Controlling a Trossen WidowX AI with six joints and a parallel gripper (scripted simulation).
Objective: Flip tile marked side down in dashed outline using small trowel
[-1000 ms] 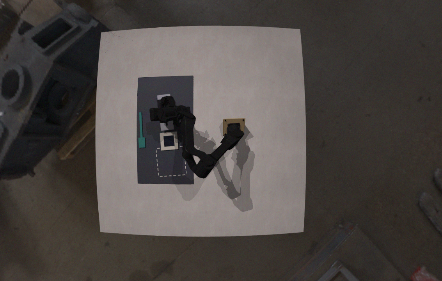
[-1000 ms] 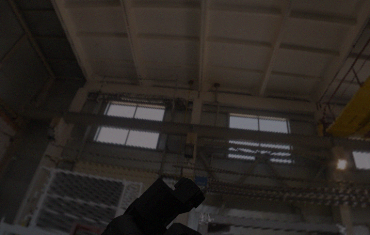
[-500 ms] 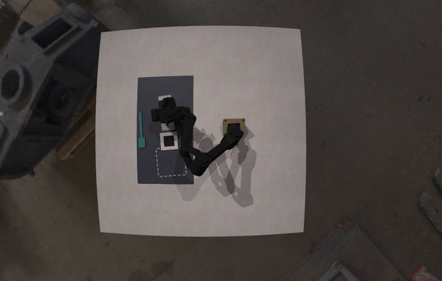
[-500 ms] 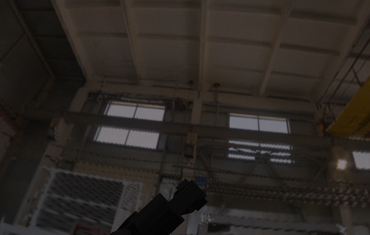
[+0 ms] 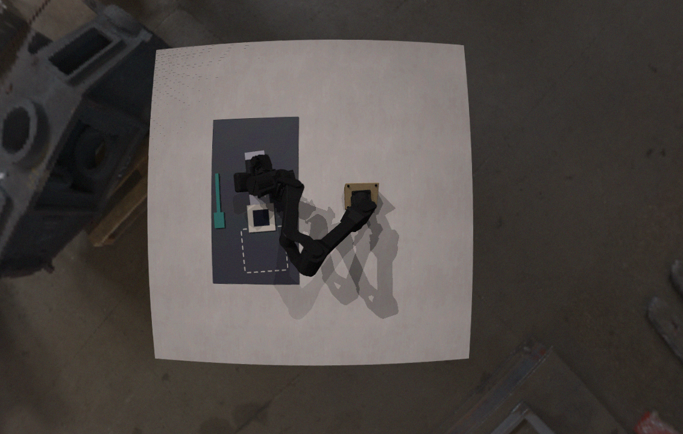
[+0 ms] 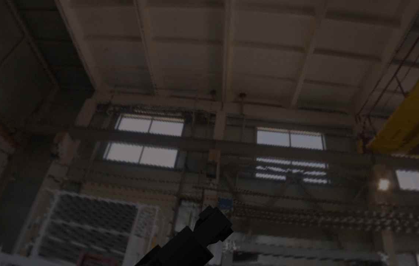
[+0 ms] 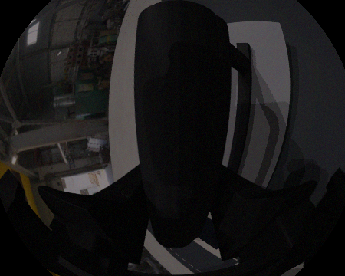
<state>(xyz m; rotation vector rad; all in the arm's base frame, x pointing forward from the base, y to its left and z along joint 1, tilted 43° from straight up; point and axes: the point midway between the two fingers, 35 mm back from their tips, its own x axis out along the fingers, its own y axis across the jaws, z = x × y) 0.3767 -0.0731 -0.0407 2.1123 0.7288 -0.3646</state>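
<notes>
Now: the dark mat 60 mm to the left of my gripper tip and 70 mm below it. The rest, counted from my gripper tip: cream tile: 30 mm behind, 130 mm to the left, 50 mm below; teal trowel: 140 mm ahead, 70 mm to the left, 50 mm below.
</notes>
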